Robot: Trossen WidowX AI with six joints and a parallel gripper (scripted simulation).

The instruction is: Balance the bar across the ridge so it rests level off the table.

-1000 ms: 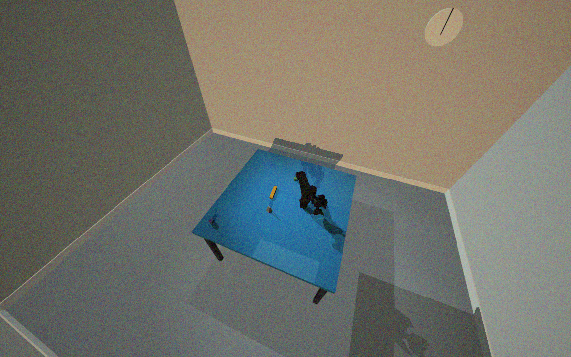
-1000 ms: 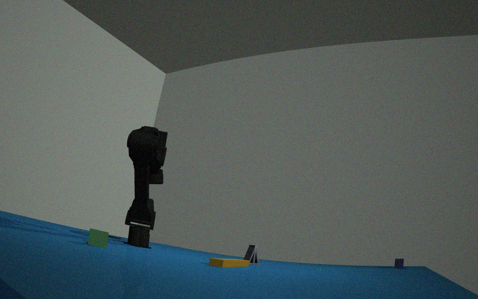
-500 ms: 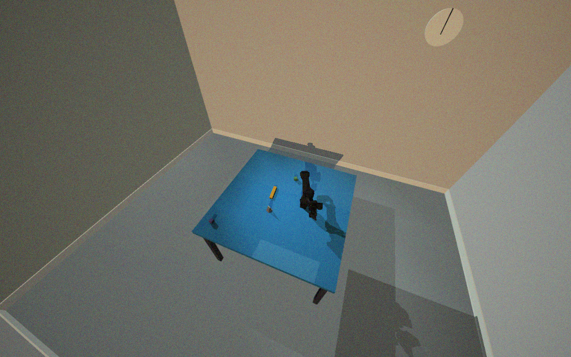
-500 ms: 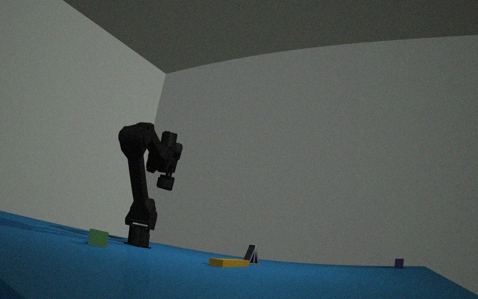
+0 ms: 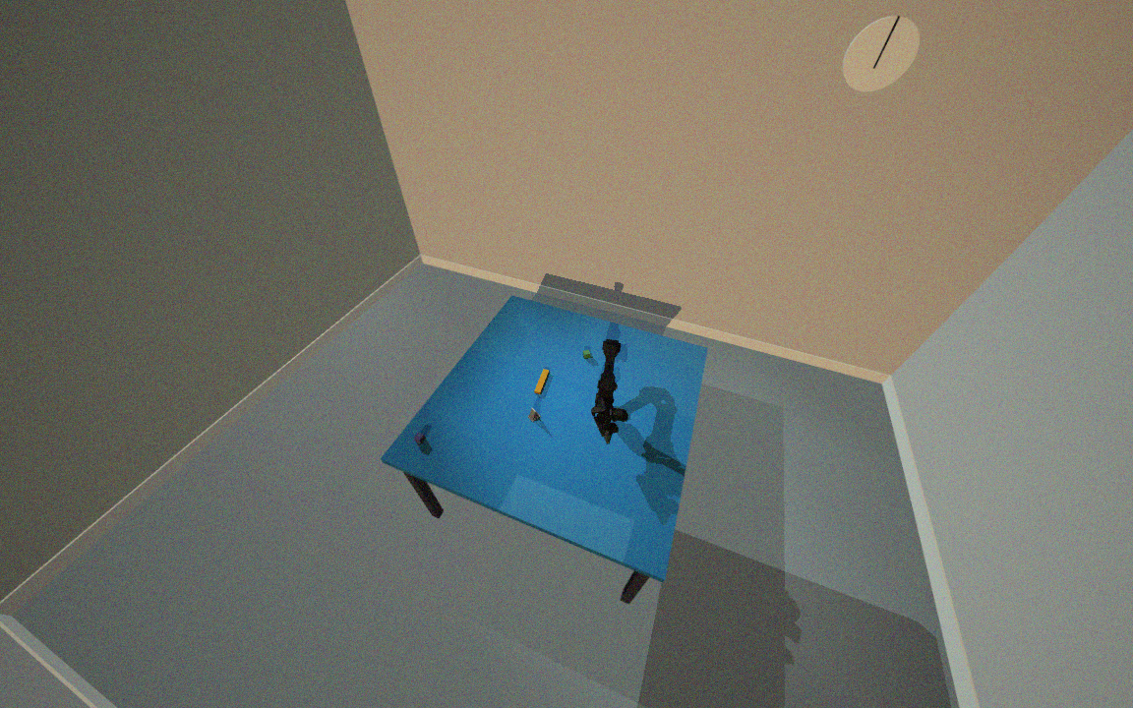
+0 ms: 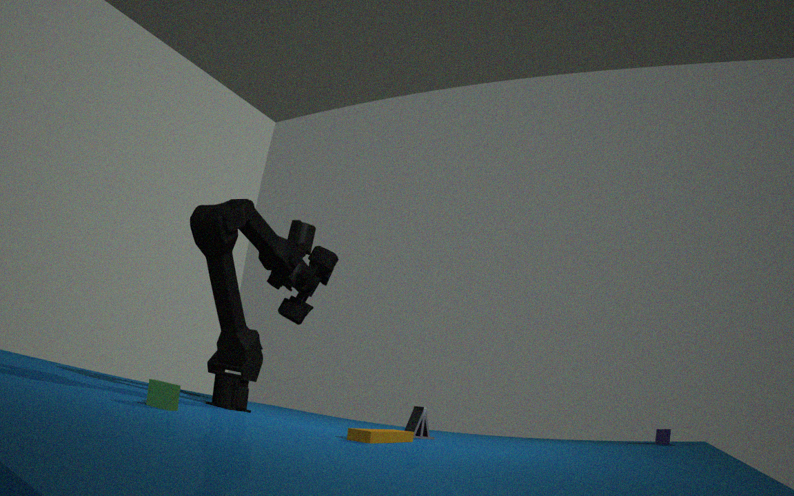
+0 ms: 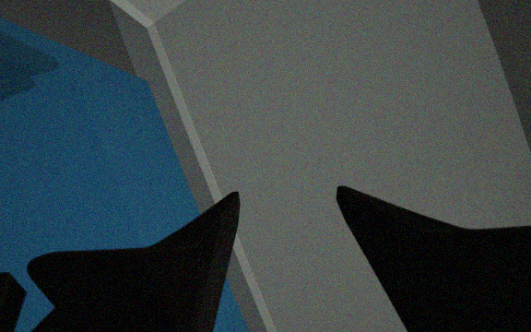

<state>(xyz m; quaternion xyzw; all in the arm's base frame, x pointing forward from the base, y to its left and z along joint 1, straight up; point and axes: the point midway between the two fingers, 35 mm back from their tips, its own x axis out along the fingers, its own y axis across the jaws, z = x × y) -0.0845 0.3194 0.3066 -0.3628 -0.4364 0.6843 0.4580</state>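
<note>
The yellow bar lies 450 mm ahead of my gripper tip, 390 mm to the right of it and 300 mm below it. Round my gripper tip: green cube: 290 mm ahead, 660 mm to the right, 290 mm below; purple cube: 840 mm ahead, 150 mm to the left, 290 mm below.
</note>
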